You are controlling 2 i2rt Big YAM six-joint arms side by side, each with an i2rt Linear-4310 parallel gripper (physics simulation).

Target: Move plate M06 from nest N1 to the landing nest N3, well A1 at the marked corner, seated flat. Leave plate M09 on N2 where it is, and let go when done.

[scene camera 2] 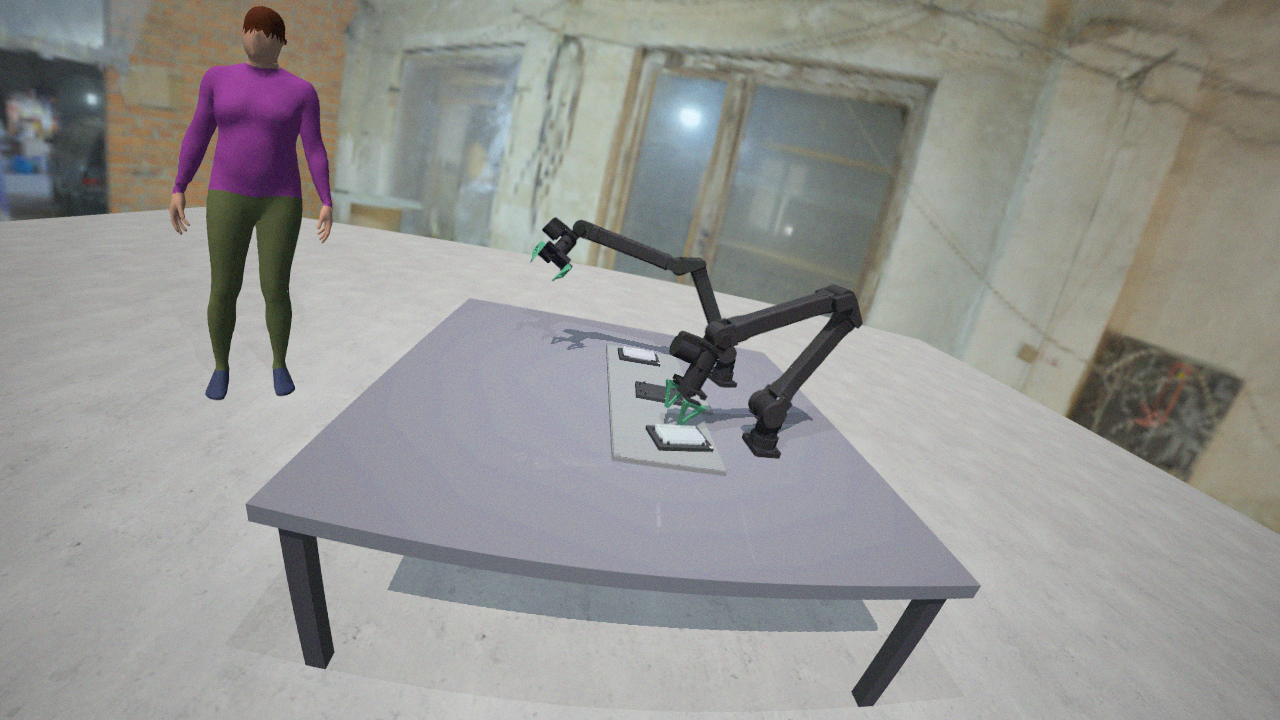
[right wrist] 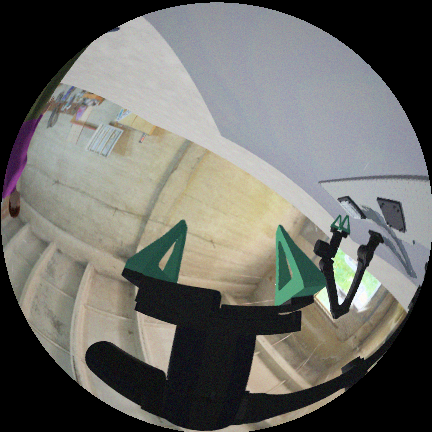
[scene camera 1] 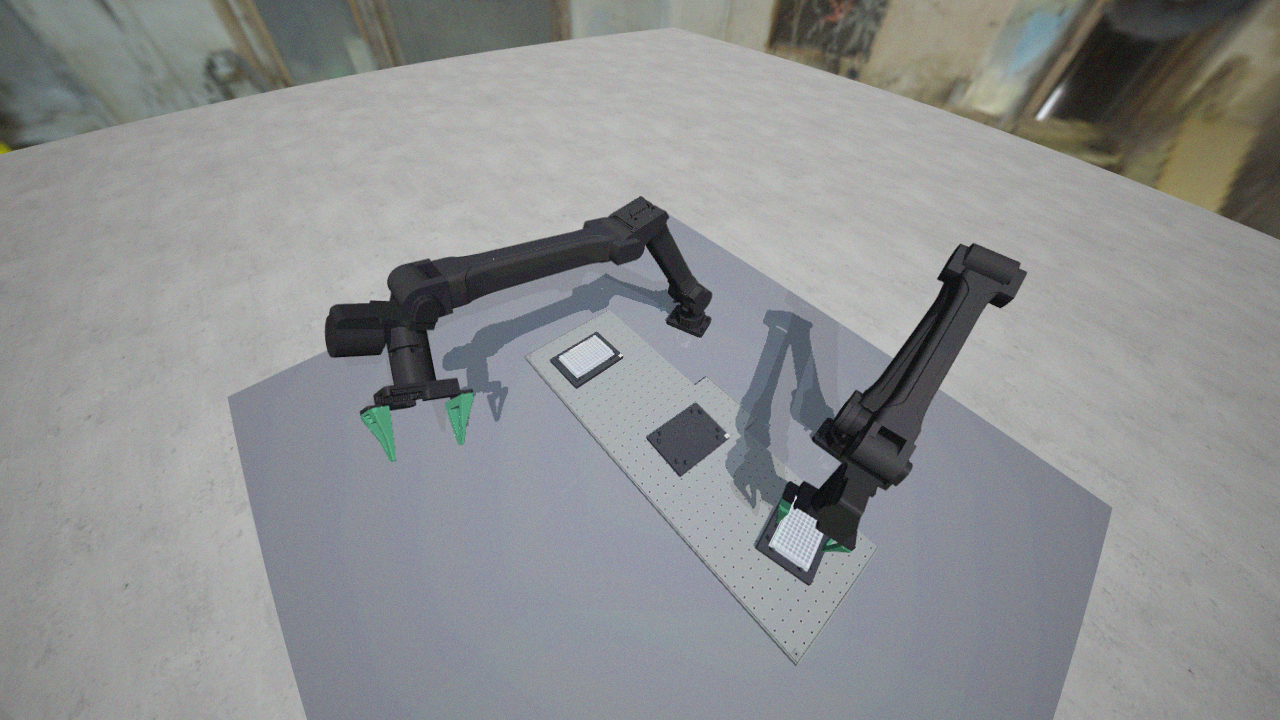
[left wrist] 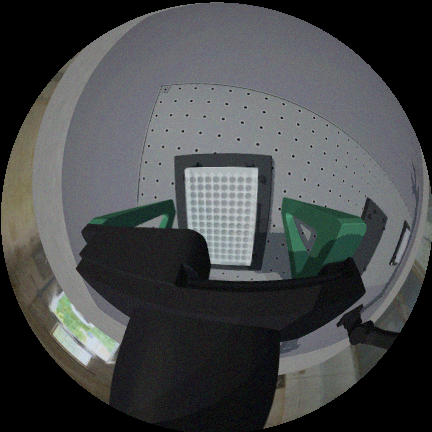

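Note:
A white well plate [scene camera 1: 796,540] [scene camera 2: 680,435] [left wrist: 222,220] lies on the dark nest [scene camera 1: 808,578] [scene camera 2: 687,446] [left wrist: 267,200] at the lower right of scene camera 1. Another white plate [scene camera 1: 587,355] [scene camera 2: 639,354] lies on the upper-left nest [scene camera 1: 575,381]. The middle nest [scene camera 1: 687,438] [scene camera 2: 649,392] [right wrist: 391,212] is empty. I cannot read plate or nest labels or the well A1 mark. My left gripper [scene camera 1: 810,526] [scene camera 2: 675,413] [left wrist: 226,204] is open above the lower-right plate, fingers apart on either side. My right gripper [scene camera 1: 427,451] [scene camera 2: 544,269] [right wrist: 230,225] is open and empty, high at the left.
A perforated board [scene camera 1: 626,447] [scene camera 2: 631,438] [left wrist: 235,115] carries the three nests in a row on the grey table [scene camera 1: 465,573] [scene camera 2: 465,483]. Both arm bases stand along the board's right side in scene camera 2. A person [scene camera 2: 259,134] stands beyond the table at the left.

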